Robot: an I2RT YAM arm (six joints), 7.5 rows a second.
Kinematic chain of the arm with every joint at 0, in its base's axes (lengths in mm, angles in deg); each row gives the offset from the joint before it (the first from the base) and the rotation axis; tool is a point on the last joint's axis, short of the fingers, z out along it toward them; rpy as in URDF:
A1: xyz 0 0 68 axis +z
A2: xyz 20 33.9 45.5 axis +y
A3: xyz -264 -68.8 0 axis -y
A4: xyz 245 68.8 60 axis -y
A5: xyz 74 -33.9 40.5 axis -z
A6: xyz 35.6 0 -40.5 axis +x
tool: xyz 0 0 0 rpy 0 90 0
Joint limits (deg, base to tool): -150..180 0..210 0..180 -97..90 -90..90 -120..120
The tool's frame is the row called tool.
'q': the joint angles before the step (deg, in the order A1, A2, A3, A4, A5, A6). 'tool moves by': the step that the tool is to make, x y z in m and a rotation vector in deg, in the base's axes. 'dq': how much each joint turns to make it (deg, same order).
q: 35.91 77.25 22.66 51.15 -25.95 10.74
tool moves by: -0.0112 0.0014 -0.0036 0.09 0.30 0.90
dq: 1.89 -1.35 -1.98 0.58 0.97 0.34
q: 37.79 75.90 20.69 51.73 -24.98 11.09
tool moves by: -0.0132 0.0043 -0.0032 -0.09 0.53 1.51
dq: 2.88 -1.40 -1.69 -0.02 1.35 0.39
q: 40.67 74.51 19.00 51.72 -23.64 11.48
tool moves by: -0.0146 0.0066 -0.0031 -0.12 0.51 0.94
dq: 3.90 -1.13 -1.47 0.07 2.94 0.50
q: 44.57 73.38 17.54 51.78 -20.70 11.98
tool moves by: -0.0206 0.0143 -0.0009 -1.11 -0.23 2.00
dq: 6.67 -1.06 -0.39 -1.52 4.72 -0.58
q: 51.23 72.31 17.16 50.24 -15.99 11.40
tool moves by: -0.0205 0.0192 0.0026 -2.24 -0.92 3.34
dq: 7.25 -0.10 1.70 -3.51 4.10 -1.69
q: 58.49 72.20 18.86 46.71 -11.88 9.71
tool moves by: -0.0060 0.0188 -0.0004 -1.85 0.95 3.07
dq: 3.40 3.36 3.14 -1.86 0.34 -0.05
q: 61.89 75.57 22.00 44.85 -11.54 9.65
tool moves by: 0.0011 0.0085 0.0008 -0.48 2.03 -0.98
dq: 0.87 1.68 1.95 -1.29 1.57 1.88
